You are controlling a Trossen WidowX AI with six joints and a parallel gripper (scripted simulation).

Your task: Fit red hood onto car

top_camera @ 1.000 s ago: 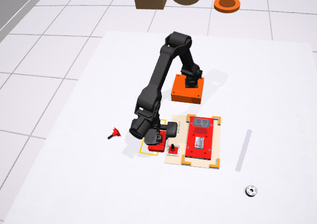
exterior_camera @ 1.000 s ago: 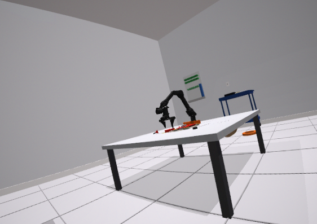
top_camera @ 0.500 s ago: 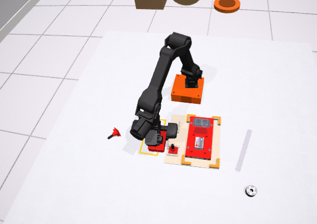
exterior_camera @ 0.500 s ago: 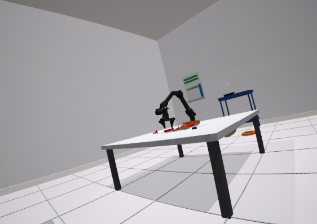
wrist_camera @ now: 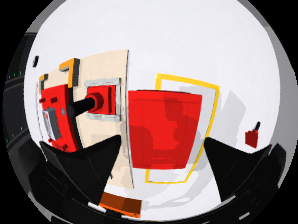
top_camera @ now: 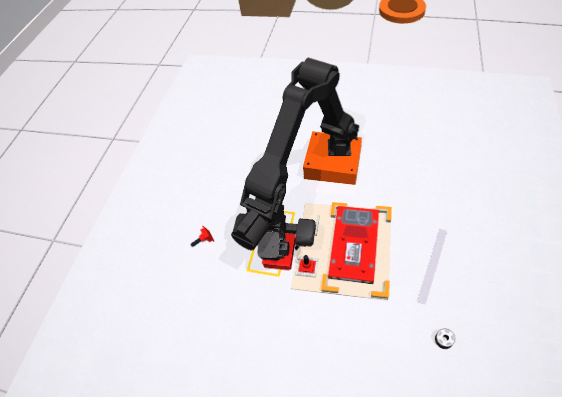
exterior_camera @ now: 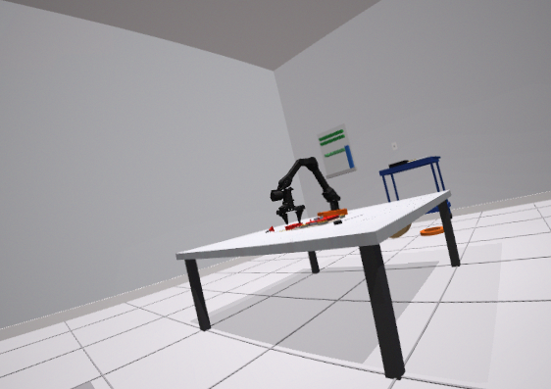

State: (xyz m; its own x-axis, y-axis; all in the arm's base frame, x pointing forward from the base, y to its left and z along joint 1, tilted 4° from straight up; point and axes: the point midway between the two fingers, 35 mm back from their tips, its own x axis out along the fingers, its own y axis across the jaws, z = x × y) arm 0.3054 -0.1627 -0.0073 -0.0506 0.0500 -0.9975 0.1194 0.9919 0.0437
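Right now my gripper tip is 10 mm above the red hood. The rest, counted from my gripper tip: grey strip 370 mm to the left, 40 mm ahead, 30 mm below; then grey engine block 190 mm to the left, 20 mm ahead.
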